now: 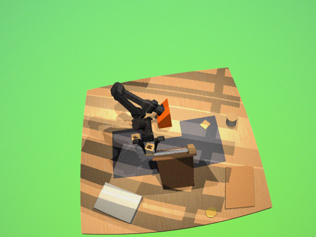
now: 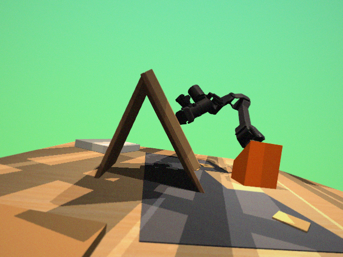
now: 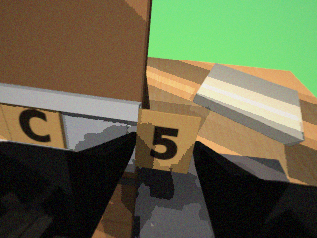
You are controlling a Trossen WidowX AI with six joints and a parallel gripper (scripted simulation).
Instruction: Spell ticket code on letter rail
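Now: the white ticket 30 mm behind my gripper tip, 150 mm to the left of it and 80 mm below it. The rest, counted from my gripper tip: dark mat: 150 mm behind, 110 mm to the left, 170 mm below; then flat tan slab: 350 mm ahead, 500 mm to the left, 160 mm below.
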